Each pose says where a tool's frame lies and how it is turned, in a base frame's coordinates. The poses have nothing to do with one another.
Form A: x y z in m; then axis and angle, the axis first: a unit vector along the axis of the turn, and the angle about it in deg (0 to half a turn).
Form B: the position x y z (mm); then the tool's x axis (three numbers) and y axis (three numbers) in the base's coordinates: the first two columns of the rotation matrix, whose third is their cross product. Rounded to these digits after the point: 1 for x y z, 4 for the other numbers.
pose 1, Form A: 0.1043, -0.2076, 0.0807, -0.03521, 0.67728, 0.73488, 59.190
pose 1, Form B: 104.3, -207.6, 80.7, 0.5128, 0.6195, -0.5943, -0.6428, 0.7360, 0.2126
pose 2, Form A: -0.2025, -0.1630, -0.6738, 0.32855, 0.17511, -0.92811, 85.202
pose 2, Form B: -202.5, -163.0, -673.8, 0.1826, -0.8721, -0.4539, 0.9776, 0.1117, 0.1785
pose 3, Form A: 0.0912, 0.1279, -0.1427, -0.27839, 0.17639, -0.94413, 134.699
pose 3, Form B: 91.2, 127.9, -142.7, -0.5714, -0.7547, 0.3223, 0.5875, -0.6504, -0.4816
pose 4, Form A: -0.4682, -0.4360, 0.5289, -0.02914, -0.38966, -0.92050, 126.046
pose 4, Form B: -468.2, -436.0, 528.9, -0.5871, -0.7262, 0.3577, 0.7623, -0.3473, 0.5462
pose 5, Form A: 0.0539, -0.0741, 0.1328, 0.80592, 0.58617, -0.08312, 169.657
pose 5, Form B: 53.9, -74.1, 132.8, 0.3047, 0.9222, -0.2381, 0.9520, -0.3022, 0.0480
